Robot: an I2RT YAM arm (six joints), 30 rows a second.
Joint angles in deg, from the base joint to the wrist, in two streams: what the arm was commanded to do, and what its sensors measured. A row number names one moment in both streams.
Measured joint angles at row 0:
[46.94 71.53 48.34 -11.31 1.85 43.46]
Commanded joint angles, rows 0 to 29:
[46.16 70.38 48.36 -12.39 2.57 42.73]
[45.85 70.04 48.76 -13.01 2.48 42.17]
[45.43 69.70 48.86 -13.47 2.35 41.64]
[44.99 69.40 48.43 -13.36 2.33 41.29]
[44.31 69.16 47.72 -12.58 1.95 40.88]
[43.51 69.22 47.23 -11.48 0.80 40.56]
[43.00 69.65 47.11 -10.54 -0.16 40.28]
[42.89 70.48 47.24 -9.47 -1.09 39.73]
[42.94 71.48 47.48 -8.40 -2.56 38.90]
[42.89 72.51 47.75 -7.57 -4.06 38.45]
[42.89 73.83 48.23 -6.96 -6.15 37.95]
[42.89 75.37 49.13 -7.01 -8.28 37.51]
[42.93 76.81 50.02 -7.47 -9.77 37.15]
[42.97 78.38 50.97 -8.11 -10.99 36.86]
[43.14 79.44 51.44 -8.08 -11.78 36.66]
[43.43 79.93 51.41 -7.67 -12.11 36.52]
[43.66 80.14 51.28 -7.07 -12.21 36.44]
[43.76 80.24 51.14 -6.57 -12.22 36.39]
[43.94 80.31 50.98 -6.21 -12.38 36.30]
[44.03 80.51 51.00 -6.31 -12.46 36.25]
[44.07 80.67 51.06 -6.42 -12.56 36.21]
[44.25 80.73 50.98 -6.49 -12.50 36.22]
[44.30 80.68 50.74 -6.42 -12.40 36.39]
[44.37 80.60 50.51 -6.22 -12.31 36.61]
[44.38 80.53 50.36 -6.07 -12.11 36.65]
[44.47 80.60 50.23 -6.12 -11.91 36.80]
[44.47 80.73 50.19 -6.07 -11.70 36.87]
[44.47 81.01 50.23 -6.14 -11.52 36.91]
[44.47 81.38 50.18 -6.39 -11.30 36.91]
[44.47 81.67 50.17 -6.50 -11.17 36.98]
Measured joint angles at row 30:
[44.14 80.68 49.89 -8.99 -11.46 37.06]
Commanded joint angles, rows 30 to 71:
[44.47 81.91 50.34 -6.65 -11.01 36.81]
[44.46 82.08 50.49 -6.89 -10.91 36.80]
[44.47 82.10 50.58 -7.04 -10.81 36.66]
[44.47 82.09 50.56 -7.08 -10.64 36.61]
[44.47 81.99 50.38 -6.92 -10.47 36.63]
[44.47 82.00 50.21 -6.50 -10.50 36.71]
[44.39 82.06 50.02 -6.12 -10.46 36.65]
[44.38 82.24 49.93 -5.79 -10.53 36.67]
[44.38 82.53 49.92 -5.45 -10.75 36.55]
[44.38 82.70 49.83 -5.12 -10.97 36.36]
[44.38 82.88 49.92 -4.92 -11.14 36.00]
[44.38 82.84 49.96 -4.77 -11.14 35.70]
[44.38 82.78 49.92 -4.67 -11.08 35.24]
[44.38 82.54 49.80 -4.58 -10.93 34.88]
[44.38 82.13 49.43 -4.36 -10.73 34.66]
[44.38 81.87 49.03 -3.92 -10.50 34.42]
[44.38 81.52 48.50 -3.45 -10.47 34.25]
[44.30 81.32 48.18 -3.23 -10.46 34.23]
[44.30 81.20 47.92 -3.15 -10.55 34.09]
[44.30 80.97 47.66 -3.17 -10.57 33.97]
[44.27 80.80 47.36 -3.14 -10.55 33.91]
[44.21 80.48 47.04 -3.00 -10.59 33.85]
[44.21 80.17 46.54 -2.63 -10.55 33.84]
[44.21 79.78 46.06 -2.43 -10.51 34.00]
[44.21 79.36 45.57 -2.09 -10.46 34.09]
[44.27 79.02 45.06 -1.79 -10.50 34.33]
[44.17 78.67 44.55 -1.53 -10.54 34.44]
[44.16 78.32 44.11 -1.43 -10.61 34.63]
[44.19 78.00 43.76 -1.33 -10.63 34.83]
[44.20 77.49 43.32 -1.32 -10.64 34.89]
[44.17 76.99 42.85 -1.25 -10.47 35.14]
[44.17 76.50 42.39 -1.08 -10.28 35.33]
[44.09 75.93 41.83 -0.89 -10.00 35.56]
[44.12 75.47 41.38 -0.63 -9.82 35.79]
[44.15 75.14 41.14 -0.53 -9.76 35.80]
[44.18 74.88 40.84 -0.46 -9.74 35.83]
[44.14 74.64 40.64 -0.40 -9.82 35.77]
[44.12 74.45 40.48 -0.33 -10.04 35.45]
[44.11 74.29 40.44 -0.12 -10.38 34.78]
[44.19 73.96 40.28 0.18 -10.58 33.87]
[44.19 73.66 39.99 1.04 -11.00 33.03]
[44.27 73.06 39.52 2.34 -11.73 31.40]
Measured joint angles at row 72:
[44.12 75.26 40.60 -2.61 -10.96 34.24]
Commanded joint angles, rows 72 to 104:
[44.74 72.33 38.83 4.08 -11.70 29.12]
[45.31 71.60 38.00 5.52 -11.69 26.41]
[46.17 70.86 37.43 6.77 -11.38 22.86]
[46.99 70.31 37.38 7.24 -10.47 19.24]
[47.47 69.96 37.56 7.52 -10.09 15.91]
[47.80 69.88 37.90 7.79 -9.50 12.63]
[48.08 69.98 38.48 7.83 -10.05 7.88]
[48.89 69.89 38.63 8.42 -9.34 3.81]
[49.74 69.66 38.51 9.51 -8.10 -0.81]
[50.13 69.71 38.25 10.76 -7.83 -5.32]
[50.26 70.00 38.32 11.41 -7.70 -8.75]
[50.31 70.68 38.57 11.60 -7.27 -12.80]
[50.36 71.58 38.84 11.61 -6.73 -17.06]
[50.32 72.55 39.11 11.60 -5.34 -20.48]
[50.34 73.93 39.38 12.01 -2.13 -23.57]
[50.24 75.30 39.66 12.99 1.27 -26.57]
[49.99 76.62 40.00 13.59 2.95 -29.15]
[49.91 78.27 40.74 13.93 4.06 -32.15]
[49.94 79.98 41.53 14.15 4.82 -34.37]
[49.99 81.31 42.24 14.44 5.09 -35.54]
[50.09 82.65 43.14 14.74 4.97 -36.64]
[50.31 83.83 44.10 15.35 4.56 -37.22]
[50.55 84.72 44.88 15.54 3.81 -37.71]
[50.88 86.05 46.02 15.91 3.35 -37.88]
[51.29 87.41 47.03 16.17 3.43 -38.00]
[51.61 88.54 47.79 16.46 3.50 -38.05]
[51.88 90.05 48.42 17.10 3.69 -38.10]
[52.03 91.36 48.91 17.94 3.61 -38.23]
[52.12 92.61 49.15 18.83 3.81 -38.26]
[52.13 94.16 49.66 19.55 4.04 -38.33]
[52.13 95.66 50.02 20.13 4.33 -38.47]
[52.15 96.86 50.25 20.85 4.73 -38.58]
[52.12 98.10 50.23 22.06 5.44 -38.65]
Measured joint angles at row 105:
[51.92 95.26 49.45 16.93 3.95 -36.58]
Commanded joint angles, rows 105 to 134:
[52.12 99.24 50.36 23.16 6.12 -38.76]
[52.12 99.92 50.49 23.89 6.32 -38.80]
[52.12 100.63 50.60 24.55 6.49 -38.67]
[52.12 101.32 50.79 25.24 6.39 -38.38]
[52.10 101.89 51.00 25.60 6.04 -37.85]
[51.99 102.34 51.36 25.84 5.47 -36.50]
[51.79 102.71 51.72 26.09 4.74 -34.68]
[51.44 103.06 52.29 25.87 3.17 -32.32]
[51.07 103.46 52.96 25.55 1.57 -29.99]
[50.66 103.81 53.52 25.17 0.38 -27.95]
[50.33 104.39 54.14 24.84 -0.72 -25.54]
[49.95 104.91 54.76 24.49 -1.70 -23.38]
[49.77 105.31 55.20 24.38 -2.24 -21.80]
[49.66 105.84 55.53 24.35 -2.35 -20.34]
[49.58 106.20 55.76 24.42 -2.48 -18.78]
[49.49 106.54 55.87 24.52 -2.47 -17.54]
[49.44 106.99 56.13 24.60 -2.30 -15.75]
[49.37 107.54 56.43 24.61 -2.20 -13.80]
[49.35 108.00 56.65 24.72 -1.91 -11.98]
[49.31 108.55 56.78 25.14 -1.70 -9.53]
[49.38 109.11 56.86 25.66 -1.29 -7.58]
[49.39 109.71 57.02 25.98 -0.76 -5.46]
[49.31 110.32 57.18 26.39 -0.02 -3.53]
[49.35 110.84 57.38 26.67 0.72 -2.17]
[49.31 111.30 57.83 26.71 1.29 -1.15]
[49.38 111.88 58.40 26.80 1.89 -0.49]
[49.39 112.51 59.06 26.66 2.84 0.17]
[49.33 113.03 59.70 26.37 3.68 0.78]
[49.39 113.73 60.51 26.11 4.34 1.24]
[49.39 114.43 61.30 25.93 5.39 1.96]
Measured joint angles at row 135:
[49.36 112.81 58.74 22.81 2.07 -2.87]
